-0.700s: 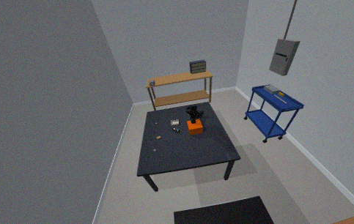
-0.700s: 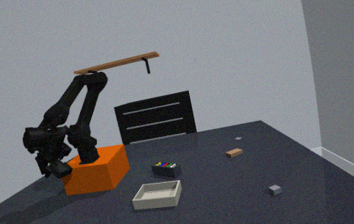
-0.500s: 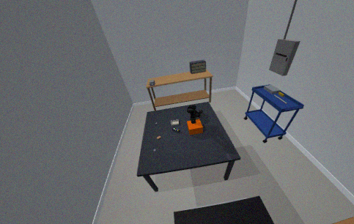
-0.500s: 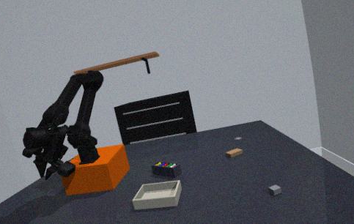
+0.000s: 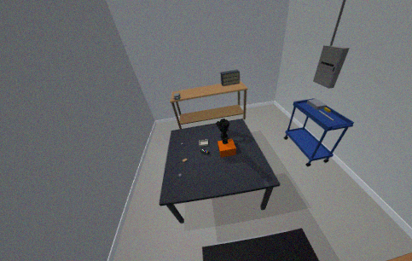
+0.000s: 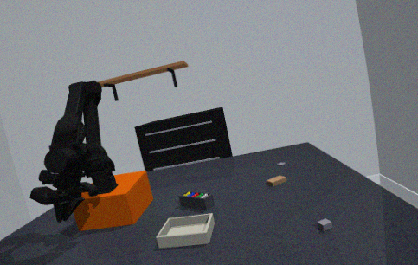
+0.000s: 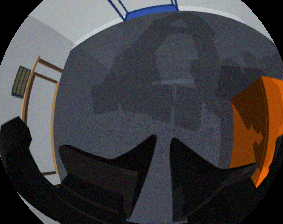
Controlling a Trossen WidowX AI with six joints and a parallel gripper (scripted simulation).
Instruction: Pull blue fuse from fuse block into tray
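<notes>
Right now the blue fuse is 32 cm ahead of my gripper tip, 22 cm to the left of it and 7 cm below it. Also, from my gripper tip: small disc: 67 cm ahead, 52 cm to the left, 9 cm below; cream tray: 34 cm ahead, 2 cm to the left, 9 cm below; grey cube: 68 cm ahead, 4 cm to the right, 9 cm below.
</notes>
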